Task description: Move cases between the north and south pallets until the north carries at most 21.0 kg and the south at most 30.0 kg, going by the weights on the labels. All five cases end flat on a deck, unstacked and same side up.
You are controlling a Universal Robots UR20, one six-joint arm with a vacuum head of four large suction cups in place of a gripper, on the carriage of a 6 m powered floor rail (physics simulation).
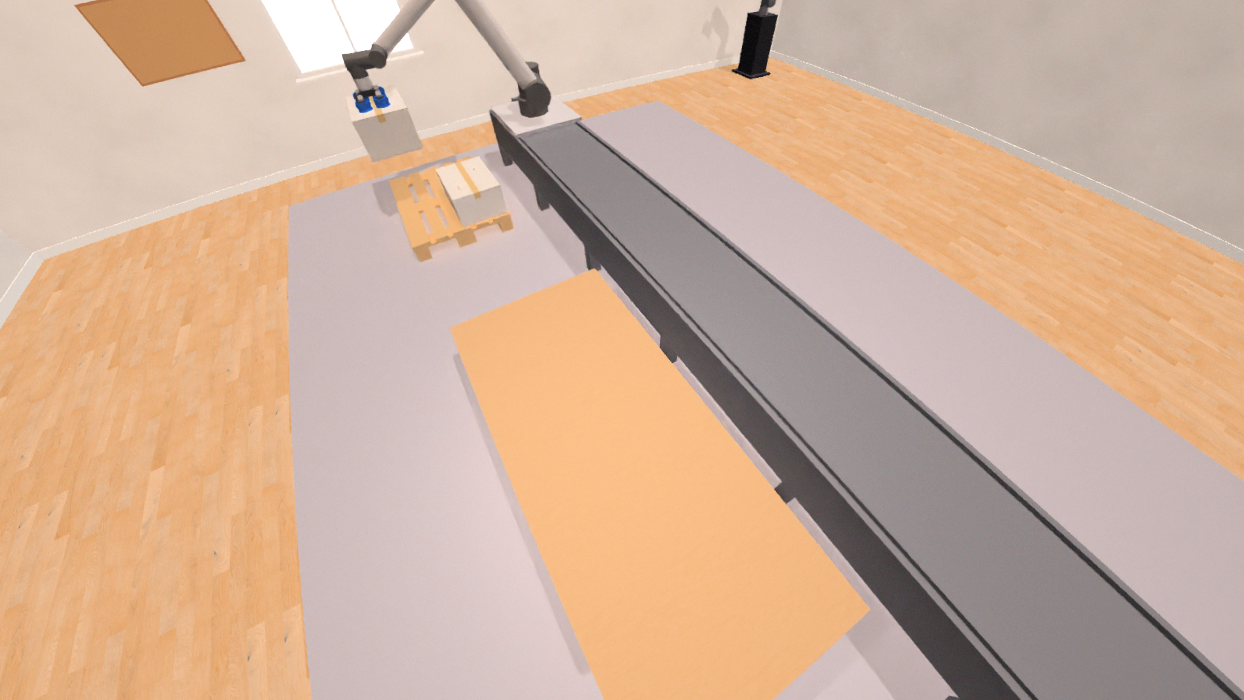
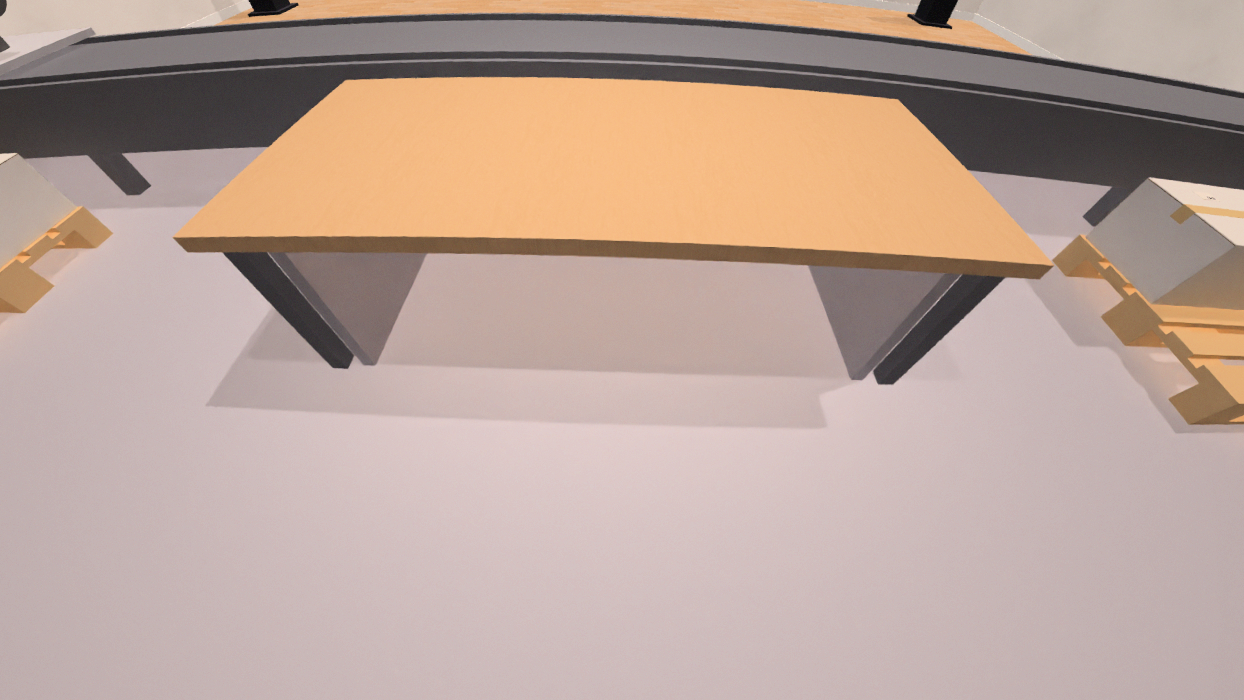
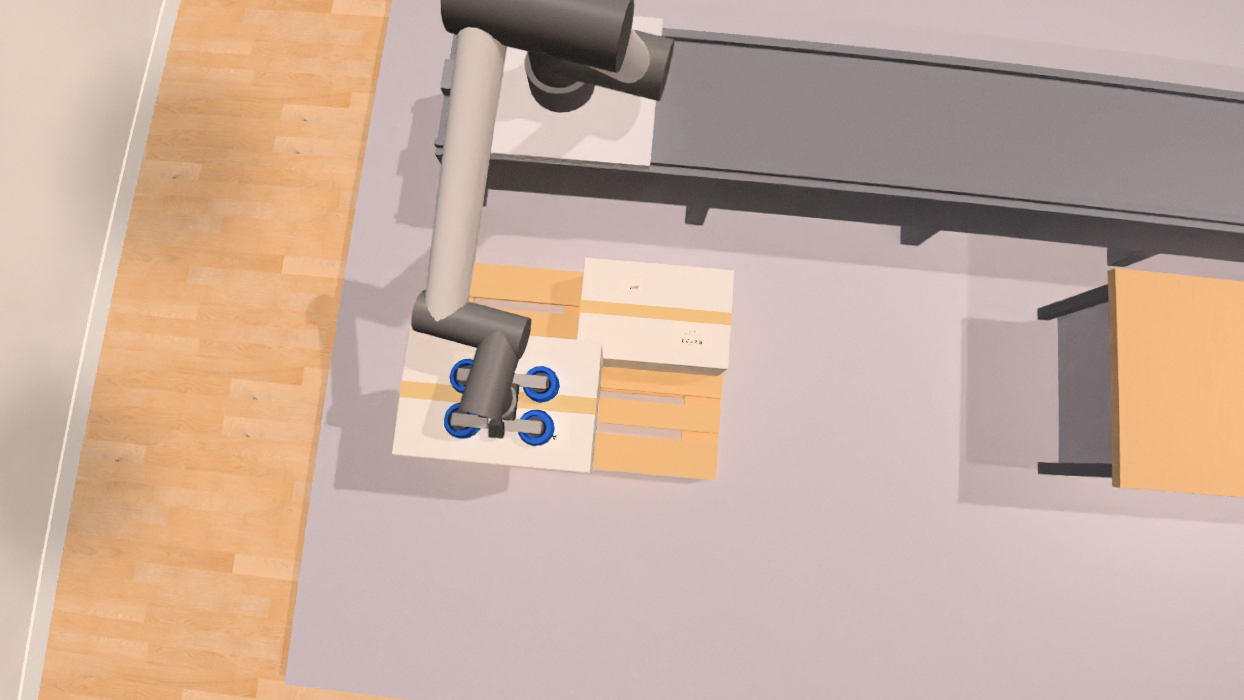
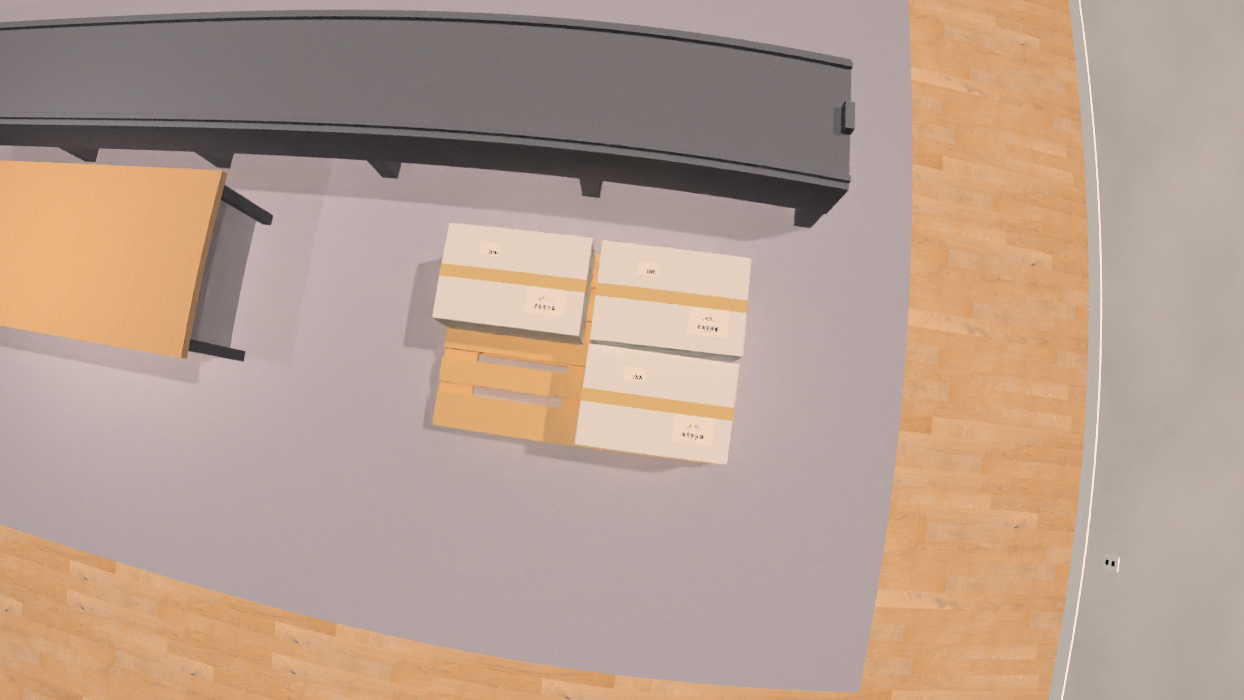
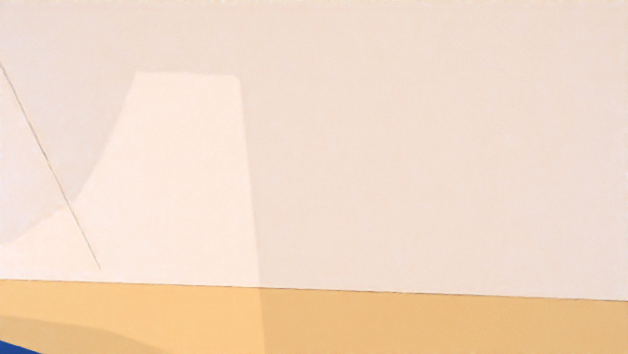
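Pixels of known places: hand, tool point: [image 5: 322, 250]; arm's base, link origin: [image 1: 534, 111] [image 3: 562, 82].
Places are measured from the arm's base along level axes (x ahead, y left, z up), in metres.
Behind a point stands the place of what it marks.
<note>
My gripper [image 1: 372, 100] {x 1.215, y -0.012, z 0.321 m} [image 3: 501, 403] {x 1.215, y -0.012, z 0.321 m} is shut on a white case [image 1: 387, 137] {x 1.219, y 0.252, z 0.187 m} [image 3: 426, 439] {x 1.339, y -0.218, z 0.346 m} [image 5: 400, 150] {x 1.261, y -0.023, z 0.344 m}, held level, well above the north pallet's outer left part. The north pallet [image 1: 421, 236] {x 1.306, y 0.618, z -0.426 m} [image 3: 656, 455] {x 1.324, y 0.482, z -0.427 m} bears another white case [image 1: 474, 193] {x 0.813, y 0.704, z -0.182 m} [image 3: 656, 300] {x 0.752, y 0.420, z -0.178 m} at its rail-side right corner. The south pallet [image 4: 491, 413] {x 1.317, y 5.165, z -0.426 m} [image 2: 1213, 317] {x 1.038, y 5.195, z -0.426 m} bears three white cases: one at the rail-side left [image 4: 513, 304] {x 0.903, y 5.242, z -0.148 m}, one at the rail-side right [image 4: 669, 326] {x 0.912, y 5.826, z -0.139 m} and one at the outer right [image 4: 652, 430] {x 1.295, y 5.814, z -0.174 m}. All three lie flat and unstacked. The label figures are too small to read surely.
A wooden table [image 1: 643, 470] {x 0.861, y 3.165, z -0.040 m} [image 2: 608, 165] {x 1.034, y 2.975, z -0.040 m} [image 3: 1183, 383] {x 0.909, y 2.352, z -0.040 m} [image 4: 95, 252] {x 0.909, y 3.300, z -0.040 m} stands between the pallets. The long dark floor rail [image 1: 782, 322] [image 2: 608, 39] [image 3: 913, 130] [image 4: 434, 78] runs behind them, with the arm's carriage [image 1: 556, 117] {x -0.111, y 0.233, z 0.000 m} [image 3: 630, 130] {x 0.169, y 0.268, z 0.000 m} at its north end.
</note>
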